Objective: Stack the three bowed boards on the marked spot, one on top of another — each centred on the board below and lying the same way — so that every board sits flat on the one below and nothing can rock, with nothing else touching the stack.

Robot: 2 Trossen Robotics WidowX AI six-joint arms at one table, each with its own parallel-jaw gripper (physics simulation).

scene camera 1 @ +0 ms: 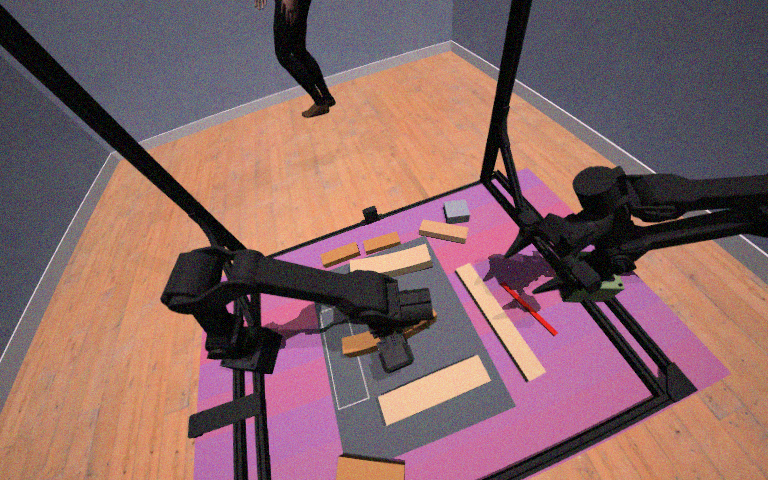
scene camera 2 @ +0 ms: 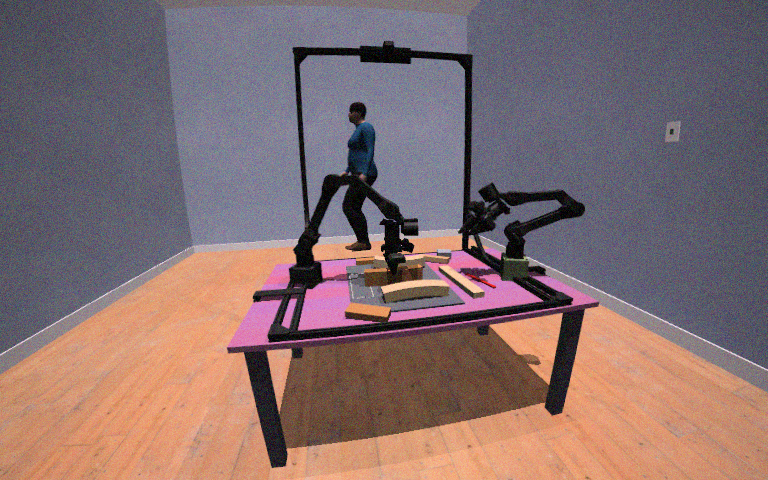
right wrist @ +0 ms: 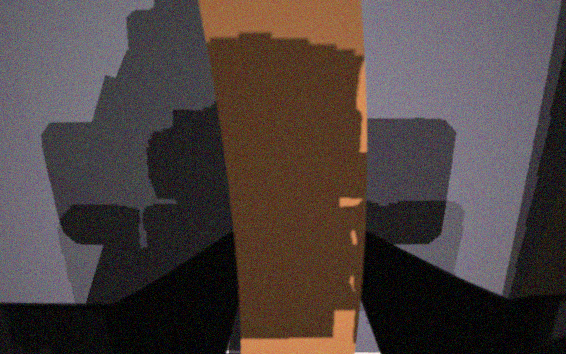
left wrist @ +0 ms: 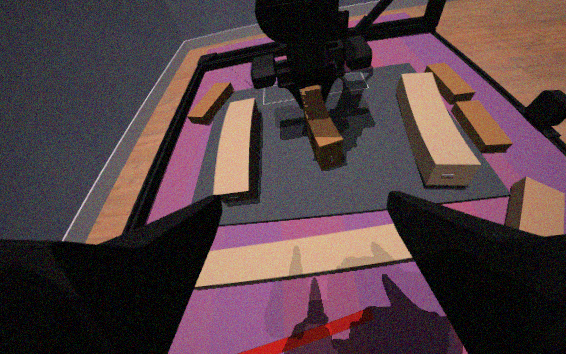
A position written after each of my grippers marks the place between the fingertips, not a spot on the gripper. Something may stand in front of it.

Note:
My left gripper [scene camera 1: 517, 274] is open and holds nothing. Also in view: a long pale plank [scene camera 1: 524, 359]. Further things: my right gripper [scene camera 1: 388, 334].
The long pale plank shows as well in the left wrist view [left wrist: 376, 246]. My left gripper shows as well in scene camera 2 [scene camera 2: 463, 233] and in the left wrist view [left wrist: 304, 201]. My right gripper also shows in scene camera 2 [scene camera 2: 392, 273], in the right wrist view [right wrist: 297, 243] and in the left wrist view [left wrist: 312, 105]. The right wrist view misses the long pale plank: it is out of frame.

